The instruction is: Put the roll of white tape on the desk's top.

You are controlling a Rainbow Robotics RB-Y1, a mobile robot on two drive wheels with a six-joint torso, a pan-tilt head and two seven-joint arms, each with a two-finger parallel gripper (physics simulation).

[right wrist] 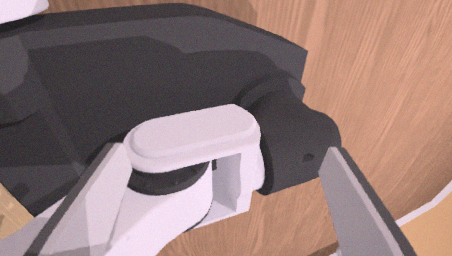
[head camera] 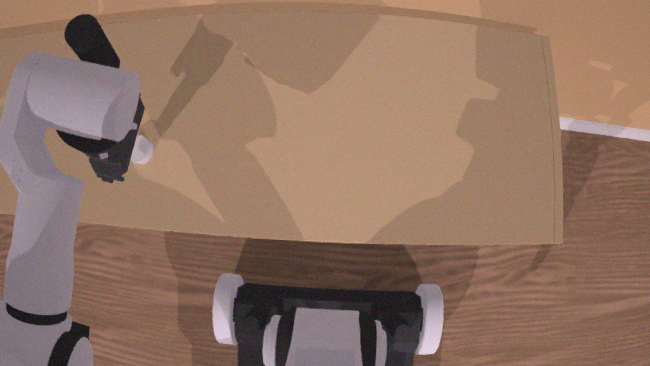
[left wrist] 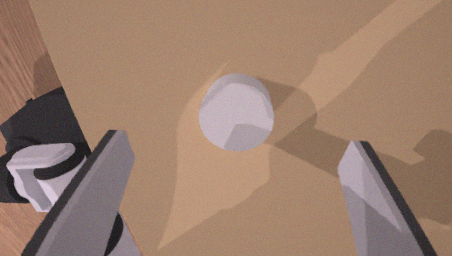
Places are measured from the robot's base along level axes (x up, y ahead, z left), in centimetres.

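Where they show: left gripper, fingertip midpoint: (left wrist: 236, 149); right gripper, fingertip midpoint: (right wrist: 225, 158).
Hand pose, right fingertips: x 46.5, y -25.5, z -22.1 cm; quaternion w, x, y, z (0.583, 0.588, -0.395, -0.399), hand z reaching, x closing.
After its pixels a point has its place.
The roll of white tape (head camera: 143, 150) {y 32.9, x 63.2, z 29.8 cm} (left wrist: 235, 115) {y 33.2, x 63.2, z 31.3 cm} is a short white cylinder standing on the tan desk's top (head camera: 360, 150) {y 34.5, x 61.1, z -3.5 cm} (left wrist: 125, 60) {y 26.4, x 61.1, z 35.0 cm}. In the head view it lies at the left, partly hidden by the left gripper's dark body. My left gripper (left wrist: 236, 149) {y 33.4, x 66.5, z 31.1 cm} is open and empty above the desk. In the left wrist view the roll shows beyond the fingertips, between the two finger lines and apart from both. My right gripper (right wrist: 225, 158) {y -25.5, x 46.5, z -22.1 cm} is open, with nothing between its fingers. The roll does not show in the right wrist view.
In the head view my wheeled base (head camera: 327, 296) {y 7.1, x 18.1, z 0.4 cm} stands on the wood floor (head camera: 500, 300) {y 3.3, x 0.1, z -52.6 cm} below the desk's near edge. The desk's right edge (head camera: 556, 150) {y 36.9, x 61.1, z -36.8 cm} runs up at the right, with a white strip (head camera: 605, 129) {y 58.8, x 6.8, z -89.9 cm} beyond. My dark base (right wrist: 100, 90) {y -14.9, x 16.9, z -12.5 cm} also shows in the right wrist view.
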